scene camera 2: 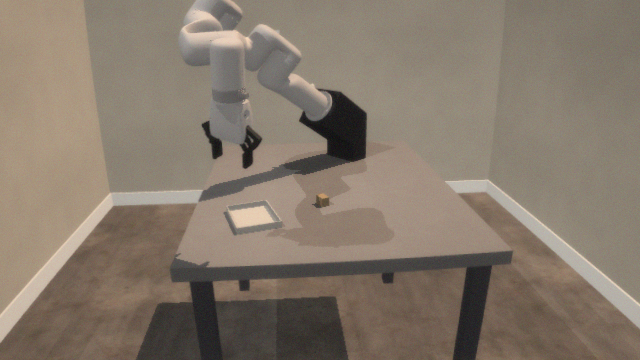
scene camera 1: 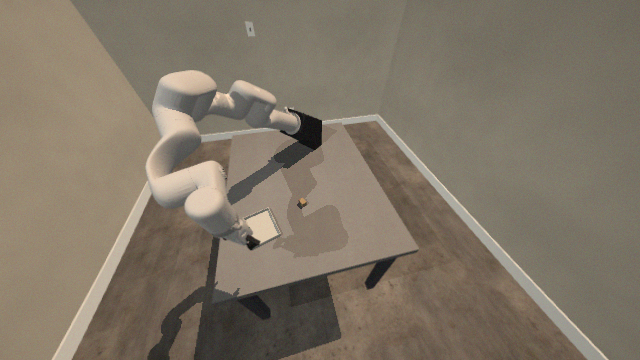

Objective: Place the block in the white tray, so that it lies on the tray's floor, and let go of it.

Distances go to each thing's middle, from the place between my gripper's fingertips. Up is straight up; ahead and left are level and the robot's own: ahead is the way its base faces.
The white tray (scene camera 2: pixel 255 216) is 220 mm below my hand, 170 mm behind it and 60 mm to the left of it.
